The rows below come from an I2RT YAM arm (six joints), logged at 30 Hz.
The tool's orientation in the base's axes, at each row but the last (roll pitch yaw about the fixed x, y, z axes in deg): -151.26, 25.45, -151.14; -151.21, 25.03, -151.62; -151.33, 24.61, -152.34; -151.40, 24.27, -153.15; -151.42, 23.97, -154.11; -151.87, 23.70, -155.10; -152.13, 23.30, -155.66; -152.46, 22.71, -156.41; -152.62, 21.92, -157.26; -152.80, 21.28, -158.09; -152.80, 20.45, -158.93; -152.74, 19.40, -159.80; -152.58, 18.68, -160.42
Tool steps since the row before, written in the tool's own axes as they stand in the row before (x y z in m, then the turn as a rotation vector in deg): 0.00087, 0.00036, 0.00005, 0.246, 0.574, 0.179; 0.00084, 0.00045, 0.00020, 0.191, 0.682, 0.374; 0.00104, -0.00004, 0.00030, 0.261, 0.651, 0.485; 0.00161, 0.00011, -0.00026, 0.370, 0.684, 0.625; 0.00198, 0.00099, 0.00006, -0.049, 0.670, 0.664; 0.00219, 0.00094, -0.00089, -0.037, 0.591, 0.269; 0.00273, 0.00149, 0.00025, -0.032, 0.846, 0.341; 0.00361, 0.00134, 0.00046, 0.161, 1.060, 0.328; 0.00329, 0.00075, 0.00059, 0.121, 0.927, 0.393; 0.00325, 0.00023, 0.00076, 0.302, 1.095, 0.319; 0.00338, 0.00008, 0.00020, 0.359, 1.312, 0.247; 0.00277, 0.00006, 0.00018, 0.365, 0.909, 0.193; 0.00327, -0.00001, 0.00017, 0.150, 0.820, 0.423
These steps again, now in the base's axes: -0.00075, -0.00008, -0.00057, -0.233, 0.348, -0.497; -0.00067, -0.00002, -0.00071, -0.106, 0.417, -0.675; -0.00066, -0.00055, -0.00065, -0.095, 0.332, -0.780; -0.00147, -0.00050, -0.00050, -0.116, 0.279, -0.951; -0.00180, 0.00006, -0.00129, 0.252, 0.423, -0.806; -0.00247, 0.00023, -0.00057, 0.053, 0.459, -0.457; -0.00245, 0.00021, -0.00192, 0.035, 0.662, -0.627; -0.00308, -0.00028, -0.00234, -0.175, 0.784, -0.783; -0.00267, -0.00069, -0.00203, -0.085, 0.661, -0.764; -0.00249, -0.00116, -0.00191, -0.306, 0.769, -0.840; -0.00288, -0.00113, -0.00138, -0.426, 0.966, -0.893; -0.00238, -0.00091, -0.00110, -0.388, 0.624, -0.676; -0.00285, -0.00110, -0.00119, -0.085, 0.535, -0.761
